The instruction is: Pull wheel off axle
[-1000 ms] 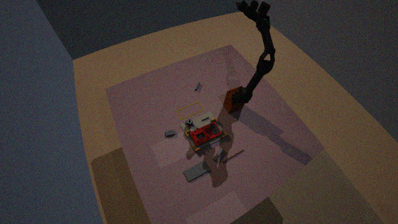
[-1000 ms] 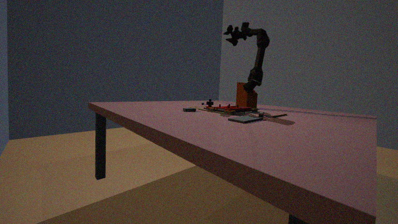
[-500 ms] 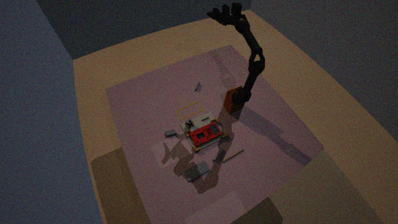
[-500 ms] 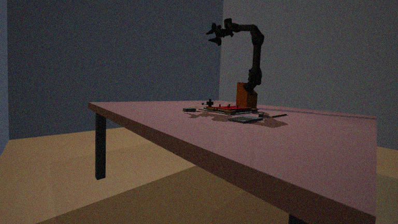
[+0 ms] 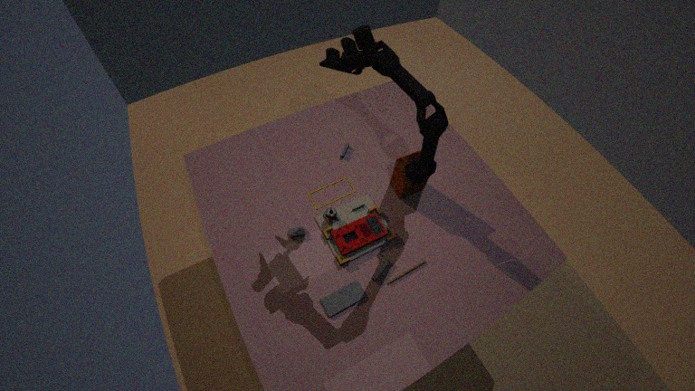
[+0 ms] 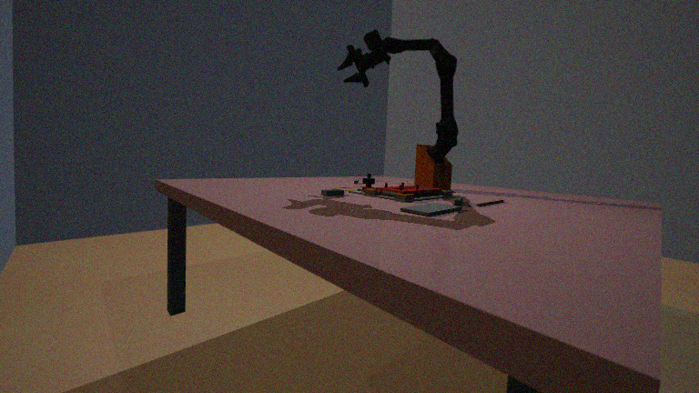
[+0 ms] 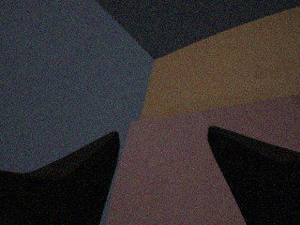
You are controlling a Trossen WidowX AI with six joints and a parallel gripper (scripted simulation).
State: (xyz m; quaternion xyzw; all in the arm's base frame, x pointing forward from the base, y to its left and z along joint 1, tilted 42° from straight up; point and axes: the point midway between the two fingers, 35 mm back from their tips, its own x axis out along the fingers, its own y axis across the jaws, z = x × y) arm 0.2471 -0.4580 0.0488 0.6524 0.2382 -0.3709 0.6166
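The wheel is 430 mm below my gripper tip, 350 mm to the left of it and 100 mm ahead of it. Also, from my gripper tip: grey brick: 460 mm below, 360 mm to the left, 250 mm ahead; then thin stick: 670 mm to the left, 460 mm below, 80 mm behind.
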